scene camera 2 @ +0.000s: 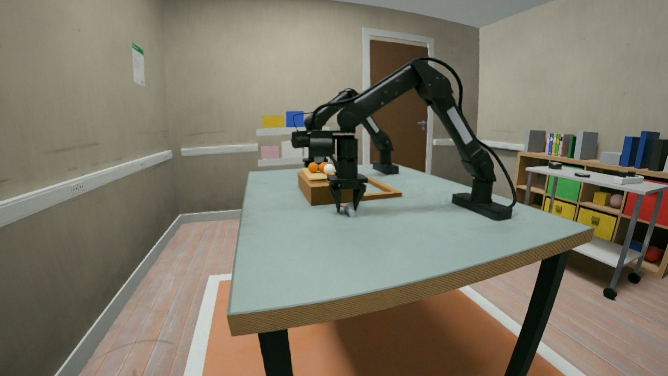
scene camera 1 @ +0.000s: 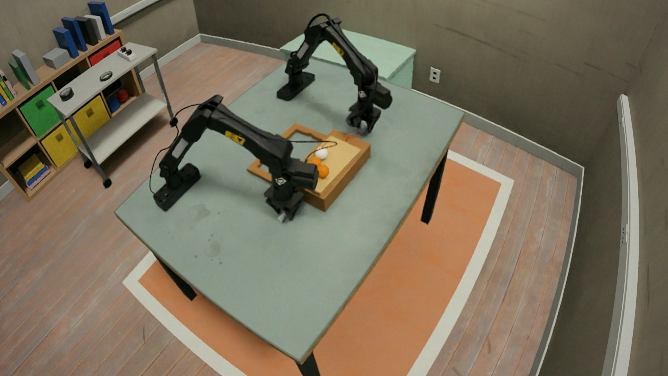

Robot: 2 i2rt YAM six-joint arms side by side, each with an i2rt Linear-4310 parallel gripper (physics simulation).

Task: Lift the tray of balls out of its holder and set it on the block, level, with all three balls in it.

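Places are measured from the left arm's base along level axes (x right, y back, z down), in millimetres.
Pixels of known places: left gripper, fingertip midpoint: point(scene camera 2: 346, 210) point(scene camera 1: 364, 130); right gripper, fingertip midpoint: point(scene camera 1: 285, 215); left arm's base, link origin: point(scene camera 2: 480, 203) point(scene camera 1: 296, 84); right arm's base, link origin: point(scene camera 2: 385, 165) point(scene camera 1: 176, 184).
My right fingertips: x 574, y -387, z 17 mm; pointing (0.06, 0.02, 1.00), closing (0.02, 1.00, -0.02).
Observation:
Ahead of a thing's pixels: the offset from my right fingertips to its top centre. "spot": to the spot under its first point. Level surfaces: height alone.
The pale yellow tray @(dz -74, dx -195, dy -22 mm) point(scene camera 1: 345, 150) point(scene camera 2: 313, 176) lies on top of the brown block @(dz -58, dx -218, dy -19 mm) point(scene camera 1: 347, 177) point(scene camera 2: 320, 195) and looks level. One white ball @(dz -104, dx -211, dy +5 mm) point(scene camera 1: 321, 154) point(scene camera 2: 329, 169) and two orange balls @(dz -104, dx -150, dy -41 mm) point(scene camera 1: 323, 171) point(scene camera 2: 313, 167) sit together in it. The brown holder frame point(scene camera 1: 259, 172) point(scene camera 2: 394, 193) stands beside the block without the tray. My left gripper point(scene camera 1: 365, 128) point(scene camera 2: 347, 208) is open low at the block's end, around a grey handle @(spot: dz -14, dx -492, dy -9 mm) point(scene camera 2: 351, 211) near the table. My right gripper point(scene camera 1: 283, 215) is open low by the opposite end, with another grey handle point(scene camera 1: 281, 218) at its fingertips; its fingers are hidden in scene camera 2.
A thin red cord @(spot: dz -70, dx -353, dy -29 mm) point(scene camera 1: 354, 135) runs from the tray's far end toward the left gripper. Both arms reach over the green table @(dz +2 mm) point(scene camera 1: 280, 280) point(scene camera 2: 320, 255). The right arm's forearm and wrist stand close to the balls in scene camera 1. A pale green cabinet point(scene camera 1: 380, 47) stands behind the table.

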